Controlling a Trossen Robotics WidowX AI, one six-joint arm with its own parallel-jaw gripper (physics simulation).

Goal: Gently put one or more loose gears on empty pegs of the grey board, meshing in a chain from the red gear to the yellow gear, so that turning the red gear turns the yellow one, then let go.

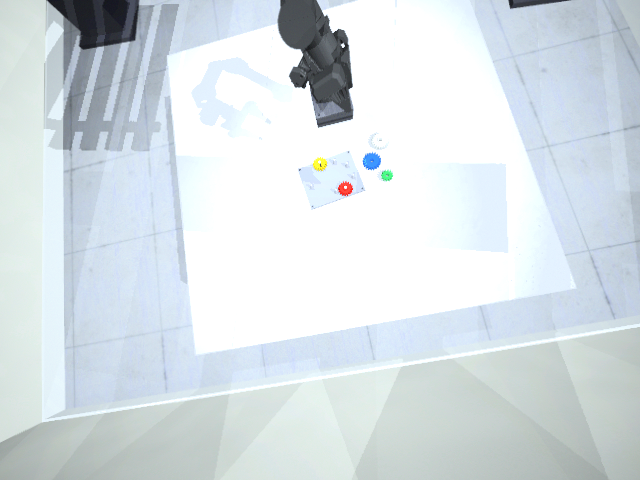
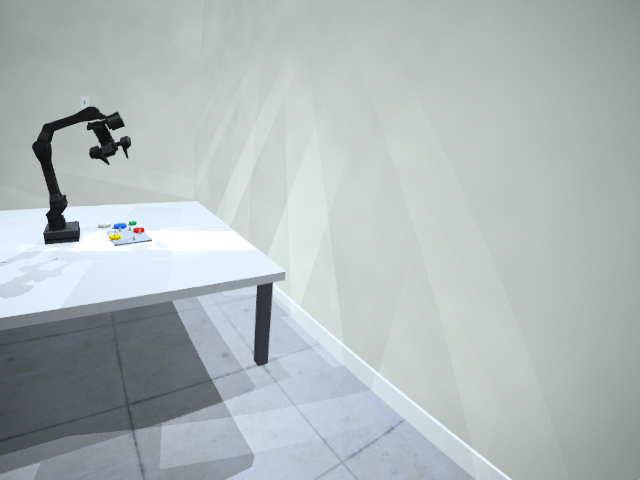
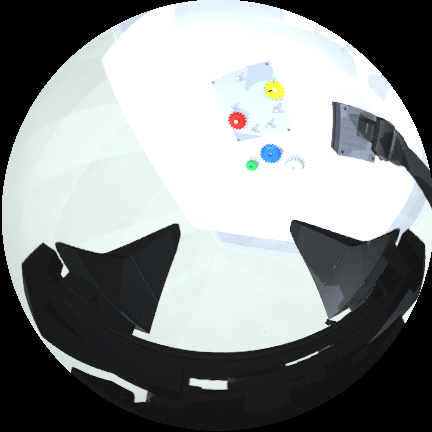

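Where they show: gripper, fingertip midpoint: [image 1: 350, 99] [image 2: 118, 161] [image 3: 236, 227]; arm's base, origin of the base link: [image 2: 57, 228] [image 3: 366, 128].
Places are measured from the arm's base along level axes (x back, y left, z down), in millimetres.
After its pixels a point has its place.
The grey board [image 1: 325, 195] {x -377, y -18, z 48 mm} [image 2: 125, 241] {x -304, y -85, z 48 mm} [image 3: 225, 90] {x -383, y -35, z 48 mm} lies flat on the table with several bare pegs. The yellow gear [image 1: 320, 164] {x -261, y -29, z 30 mm} [image 2: 114, 236] {x -254, y -50, z 33 mm} [image 3: 274, 90] {x -253, y -29, z 26 mm} and the red gear [image 1: 345, 188] {x -364, y 57, z 27 mm} [image 2: 138, 229] {x -359, y 43, z 32 mm} [image 3: 237, 120] {x -355, y 56, z 30 mm} sit on it, apart from each other. The loose blue gear [image 1: 371, 161] {x -268, y 158, z 38 mm} [image 2: 119, 225] {x -260, y 141, z 38 mm} [image 3: 270, 153] {x -257, y 153, z 38 mm}, the small green gear [image 1: 387, 175] {x -317, y 212, z 45 mm} [image 2: 132, 223] {x -322, y 196, z 45 mm} [image 3: 251, 165] {x -320, y 216, z 46 mm} and the white gear [image 1: 378, 140] {x -184, y 190, z 38 mm} [image 2: 104, 225] {x -182, y 170, z 44 mm} [image 3: 294, 164] {x -179, y 184, z 40 mm} lie on the table beside the board. My gripper [image 2: 118, 161] {x -278, y 74, z -298 mm} [image 3: 236, 227] {x -278, y 74, z -298 mm} is open and empty, high above the table.
The white table [image 1: 310, 284] {x -700, y -88, z 56 mm} [image 2: 206, 268] {x -628, y -429, z 56 mm} [image 3: 165, 125] {x -639, y 39, z 56 mm} bears the board, the gears and the arm's dark base [image 1: 334, 116] {x -84, y 34, z 13 mm} [image 2: 62, 232] {x -31, y -43, z 6 mm} [image 3: 352, 132] {x -45, y 30, z -1 mm}. The base stands near the yellow-gear side of the board. A pale wall [image 2: 413, 155] rises beyond the table's edge.
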